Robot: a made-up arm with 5 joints.
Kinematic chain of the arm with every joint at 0, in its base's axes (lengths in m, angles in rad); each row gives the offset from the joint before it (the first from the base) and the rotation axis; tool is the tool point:
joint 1: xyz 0 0 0.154 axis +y
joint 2: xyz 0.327 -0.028 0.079 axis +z
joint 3: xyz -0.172 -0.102 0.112 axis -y
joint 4: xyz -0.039 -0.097 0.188 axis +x
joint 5: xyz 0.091 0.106 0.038 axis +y
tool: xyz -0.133 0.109 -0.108
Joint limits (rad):
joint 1: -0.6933..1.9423
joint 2: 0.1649..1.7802
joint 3: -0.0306..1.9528
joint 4: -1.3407..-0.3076
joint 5: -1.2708..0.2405
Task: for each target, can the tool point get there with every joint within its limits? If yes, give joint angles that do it. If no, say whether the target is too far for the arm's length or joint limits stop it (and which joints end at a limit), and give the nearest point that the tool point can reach.
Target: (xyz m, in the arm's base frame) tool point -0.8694 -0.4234 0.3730
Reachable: no: joint limits stop it (at a limit: joint 1, joint 4, joint 5) | nearest point -0.1185 -0.1472 0.4047 | short by 0.801 m
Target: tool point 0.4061 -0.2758 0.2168
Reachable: yes | joints 0.3103 1.5453 0.3214 -0.4922 -0.0702
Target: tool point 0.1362 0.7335 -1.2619
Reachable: no: too far | nearest point 0.0622 -0.0301 -0.4927 | short by 1.086 m
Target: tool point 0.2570 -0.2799 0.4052
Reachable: yes | joints -0.2620 1.2726 0.2792 -0.5749 -0.0613
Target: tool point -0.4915 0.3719 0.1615
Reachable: no: joint limits stop it (at a limit: joint 1, joint 2, joint 4, joint 5) | nearest point -0.1237 -0.0824 0.3480 | short by 0.614 m
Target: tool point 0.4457 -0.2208 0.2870
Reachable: yes | joints 0.0375 1.1407 0.8043 -0.9802 -0.5846
